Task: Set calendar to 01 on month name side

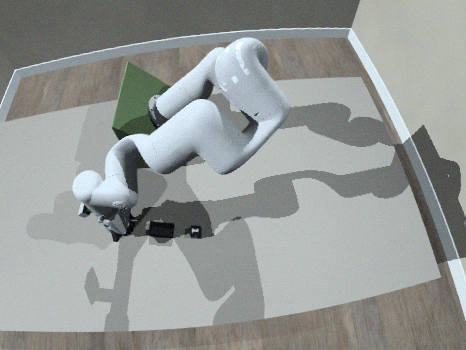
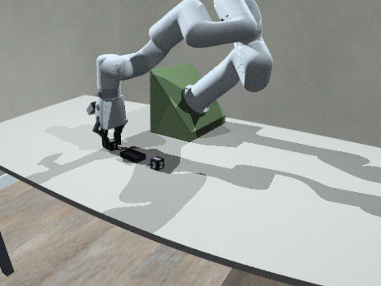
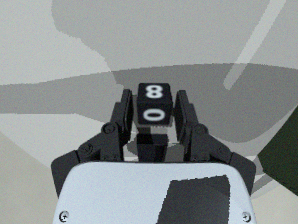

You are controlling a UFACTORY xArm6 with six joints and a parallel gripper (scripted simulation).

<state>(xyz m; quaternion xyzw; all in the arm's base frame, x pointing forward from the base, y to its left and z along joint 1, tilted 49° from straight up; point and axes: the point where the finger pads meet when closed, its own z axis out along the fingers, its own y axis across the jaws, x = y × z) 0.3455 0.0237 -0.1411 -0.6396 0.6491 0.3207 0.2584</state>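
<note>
Now: hand 20 mm above the black cube. Also, from my hand: black tray 110 mm to the left, 20 mm below.
</note>
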